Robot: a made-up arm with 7 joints. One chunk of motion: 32 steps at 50 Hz.
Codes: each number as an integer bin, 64 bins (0 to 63) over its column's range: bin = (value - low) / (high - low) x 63, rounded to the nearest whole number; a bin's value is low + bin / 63 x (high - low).
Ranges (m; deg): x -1.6..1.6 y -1.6..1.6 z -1.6..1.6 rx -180..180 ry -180..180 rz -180..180
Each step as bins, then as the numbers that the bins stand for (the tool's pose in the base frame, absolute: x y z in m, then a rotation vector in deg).
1 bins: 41 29 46 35 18 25
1 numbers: 0.4825 -0.1270 0.7365 20.00 -77.14 -37.14
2 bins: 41 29 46 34 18 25
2 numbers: 0.4825 -0.1270 0.7365 14.29 -77.14 -37.14
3 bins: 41 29 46 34 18 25
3 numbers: 0.4825 -0.1270 0.7365 14.29 -77.14 -37.14
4 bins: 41 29 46 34 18 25
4 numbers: 0.4825 -0.1270 0.7365 14.29 -77.14 -37.14
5 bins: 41 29 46 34 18 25
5 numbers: 0.4825 -0.1270 0.7365 14.29 -77.14 -37.14
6 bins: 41 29 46 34 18 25
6 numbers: 0.4825 -0.1270 0.7365 14.29 -77.14 -37.14
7 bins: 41 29 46 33 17 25
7 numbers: 0.4825 -0.1270 0.7365 8.57 -82.86 -37.14
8 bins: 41 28 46 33 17 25
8 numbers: 0.4825 -0.1778 0.7365 8.57 -82.86 -37.14
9 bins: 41 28 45 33 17 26
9 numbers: 0.4825 -0.1778 0.6857 8.57 -82.86 -31.43
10 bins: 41 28 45 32 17 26
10 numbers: 0.4825 -0.1778 0.6857 2.86 -82.86 -31.43
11 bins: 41 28 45 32 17 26
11 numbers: 0.4825 -0.1778 0.6857 2.86 -82.86 -31.43
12 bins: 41 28 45 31 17 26
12 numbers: 0.4825 -0.1778 0.6857 -2.86 -82.86 -31.43
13 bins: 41 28 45 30 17 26
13 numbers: 0.4825 -0.1778 0.6857 -8.57 -82.86 -31.43
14 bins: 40 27 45 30 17 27
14 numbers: 0.4317 -0.2286 0.6857 -8.57 -82.86 -25.71
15 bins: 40 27 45 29 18 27
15 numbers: 0.4317 -0.2286 0.6857 -14.29 -77.14 -25.71
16 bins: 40 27 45 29 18 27
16 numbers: 0.4317 -0.2286 0.6857 -14.29 -77.14 -25.71
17 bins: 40 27 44 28 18 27
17 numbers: 0.4317 -0.2286 0.6349 -20.00 -77.14 -25.71
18 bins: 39 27 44 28 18 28
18 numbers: 0.3810 -0.2286 0.6349 -20.00 -77.14 -20.00
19 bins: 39 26 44 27 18 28
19 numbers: 0.3810 -0.2794 0.6349 -25.71 -77.14 -20.00
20 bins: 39 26 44 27 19 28
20 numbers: 0.3810 -0.2794 0.6349 -25.71 -71.43 -20.00
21 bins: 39 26 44 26 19 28
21 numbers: 0.3810 -0.2794 0.6349 -31.43 -71.43 -20.00
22 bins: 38 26 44 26 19 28
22 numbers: 0.3302 -0.2794 0.6349 -31.43 -71.43 -20.00
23 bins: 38 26 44 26 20 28
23 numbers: 0.3302 -0.2794 0.6349 -31.43 -65.71 -20.00
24 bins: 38 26 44 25 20 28
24 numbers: 0.3302 -0.2794 0.6349 -37.14 -65.71 -20.00
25 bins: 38 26 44 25 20 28
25 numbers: 0.3302 -0.2794 0.6349 -37.14 -65.71 -20.00
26 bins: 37 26 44 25 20 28
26 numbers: 0.2794 -0.2794 0.6349 -37.14 -65.71 -20.00
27 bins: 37 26 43 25 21 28
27 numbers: 0.2794 -0.2794 0.5841 -37.14 -60.00 -20.00
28 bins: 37 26 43 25 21 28
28 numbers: 0.2794 -0.2794 0.5841 -37.14 -60.00 -20.00
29 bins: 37 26 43 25 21 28
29 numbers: 0.2794 -0.2794 0.5841 -37.14 -60.00 -20.00
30 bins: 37 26 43 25 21 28
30 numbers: 0.2794 -0.2794 0.5841 -37.14 -60.00 -20.00
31 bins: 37 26 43 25 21 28
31 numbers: 0.2794 -0.2794 0.5841 -37.14 -60.00 -20.00
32 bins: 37 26 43 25 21 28
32 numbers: 0.2794 -0.2794 0.5841 -37.14 -60.00 -20.00
